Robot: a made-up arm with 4 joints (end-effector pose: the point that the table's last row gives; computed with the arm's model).
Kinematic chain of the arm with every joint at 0, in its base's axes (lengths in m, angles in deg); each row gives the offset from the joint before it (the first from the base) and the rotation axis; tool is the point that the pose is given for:
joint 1: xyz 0 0 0.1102 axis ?
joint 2: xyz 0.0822 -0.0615 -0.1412 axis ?
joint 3: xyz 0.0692 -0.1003 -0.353 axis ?
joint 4: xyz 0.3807 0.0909 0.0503 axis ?
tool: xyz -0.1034 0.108 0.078
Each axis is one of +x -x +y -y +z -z.
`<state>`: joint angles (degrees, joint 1 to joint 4).
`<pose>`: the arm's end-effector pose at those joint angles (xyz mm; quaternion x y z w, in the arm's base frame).
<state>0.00 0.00 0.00 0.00</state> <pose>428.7 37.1 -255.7 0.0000 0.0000 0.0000 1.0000</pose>
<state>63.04 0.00 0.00 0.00</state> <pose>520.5 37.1 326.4 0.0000 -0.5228 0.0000 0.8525</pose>
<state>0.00 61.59 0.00 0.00</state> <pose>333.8 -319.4 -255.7 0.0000 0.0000 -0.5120 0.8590</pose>
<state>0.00 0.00 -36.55 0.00</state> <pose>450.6 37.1 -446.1 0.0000 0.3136 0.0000 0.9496</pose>
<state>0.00 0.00 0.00 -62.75</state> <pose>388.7 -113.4 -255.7 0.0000 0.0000 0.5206 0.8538</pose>
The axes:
joint 1: -y
joint 2: -z
joint 3: -y
joint 4: -z

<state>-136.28 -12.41 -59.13 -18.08</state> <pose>-710.3 64.2 319.2 -0.2214 -0.9623 -0.0625 0.1449</pose>
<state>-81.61 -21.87 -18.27 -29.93</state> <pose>-386.4 93.4 -331.5 0.2903 0.7003 0.3191 0.5688</pose>
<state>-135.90 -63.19 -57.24 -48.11</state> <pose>-597.0 201.8 394.0 -0.6481 -0.6373 -0.3303 0.2542</pose>
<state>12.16 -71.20 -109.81 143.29</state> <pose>333.3 -62.2 -876.3 -0.7412 -0.2904 -0.4192 0.4366</pose>
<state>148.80 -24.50 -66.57 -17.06</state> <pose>77.8 115.1 849.6 -0.2952 -0.6055 0.0455 0.7377</pose>
